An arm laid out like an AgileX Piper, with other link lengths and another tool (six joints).
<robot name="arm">
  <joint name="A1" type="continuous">
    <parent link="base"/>
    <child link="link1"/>
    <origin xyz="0 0 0.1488" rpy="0 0 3.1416"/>
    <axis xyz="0 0 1"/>
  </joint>
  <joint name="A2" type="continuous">
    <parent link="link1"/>
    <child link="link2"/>
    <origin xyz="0 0 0" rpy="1.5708 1.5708 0"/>
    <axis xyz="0 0 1"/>
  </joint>
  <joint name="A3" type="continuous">
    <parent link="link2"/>
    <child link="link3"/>
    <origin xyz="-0.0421 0.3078 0" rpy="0 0 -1.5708"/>
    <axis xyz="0 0 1"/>
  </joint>
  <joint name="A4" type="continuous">
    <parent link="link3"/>
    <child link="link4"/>
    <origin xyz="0.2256 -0.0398 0" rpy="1.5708 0 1.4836"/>
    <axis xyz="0 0 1"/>
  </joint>
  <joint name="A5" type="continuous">
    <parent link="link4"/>
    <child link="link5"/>
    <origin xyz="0 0 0" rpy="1.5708 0 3.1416"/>
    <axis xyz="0 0 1"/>
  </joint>
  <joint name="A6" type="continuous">
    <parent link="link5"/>
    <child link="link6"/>
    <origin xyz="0 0.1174 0" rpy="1.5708 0 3.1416"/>
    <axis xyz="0 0 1"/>
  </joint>
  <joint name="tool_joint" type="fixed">
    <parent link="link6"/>
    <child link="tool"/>
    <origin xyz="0.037 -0.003 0.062" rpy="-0.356 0 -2.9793"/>
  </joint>
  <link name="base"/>
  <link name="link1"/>
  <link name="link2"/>
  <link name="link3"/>
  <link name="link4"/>
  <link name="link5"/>
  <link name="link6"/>
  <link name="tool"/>
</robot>
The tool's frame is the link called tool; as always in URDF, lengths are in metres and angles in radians. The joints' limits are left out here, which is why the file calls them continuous.
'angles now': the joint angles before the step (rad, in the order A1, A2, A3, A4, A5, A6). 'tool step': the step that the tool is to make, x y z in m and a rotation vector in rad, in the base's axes. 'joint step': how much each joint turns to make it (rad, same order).
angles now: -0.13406, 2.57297, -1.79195, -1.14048, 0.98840, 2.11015
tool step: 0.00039, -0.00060, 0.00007, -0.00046, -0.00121, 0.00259
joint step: -0.00123, -0.00001, 0.00004, -0.00269, -0.00304, 0.00003
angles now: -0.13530, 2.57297, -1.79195, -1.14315, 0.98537, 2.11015
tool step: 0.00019, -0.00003, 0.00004, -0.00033, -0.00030, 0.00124
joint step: 0.00000, 0.00002, -0.00002, -0.00100, -0.00084, -0.00002
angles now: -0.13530, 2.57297, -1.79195, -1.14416, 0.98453, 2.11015
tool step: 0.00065, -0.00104, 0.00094, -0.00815, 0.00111, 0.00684
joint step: -0.00001, 0.00001, -0.00001, -0.01070, 0.00000, -0.00001
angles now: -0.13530, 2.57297, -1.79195, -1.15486, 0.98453, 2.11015
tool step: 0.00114, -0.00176, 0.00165, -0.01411, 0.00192, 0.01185
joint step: 0.00001, -0.00002, 0.00004, -0.01853, 0.00000, 0.00002
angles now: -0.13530, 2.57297, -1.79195, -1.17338, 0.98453, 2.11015
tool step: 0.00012, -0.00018, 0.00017, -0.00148, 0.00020, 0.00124
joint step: 0.00001, 0.00000, 0.00001, -0.00195, 0.00000, 0.00002
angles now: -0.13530, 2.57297, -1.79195, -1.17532, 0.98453, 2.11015
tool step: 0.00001, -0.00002, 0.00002, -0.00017, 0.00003, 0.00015
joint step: 0.00000, -0.00001, 0.00003, -0.00023, -0.00001, 0.00001
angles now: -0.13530, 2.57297, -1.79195, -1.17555, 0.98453, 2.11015
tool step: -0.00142, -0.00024, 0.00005, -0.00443, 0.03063, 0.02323
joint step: 0.00000, -0.00002, 0.00003, 0.00000, 0.00000, -0.03869
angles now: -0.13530, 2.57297, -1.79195, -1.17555, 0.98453, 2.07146
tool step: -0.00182, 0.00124, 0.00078, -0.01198, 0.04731, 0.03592
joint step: 0.00509, 0.00001, -0.00001, -0.00299, 0.00621, -0.05569
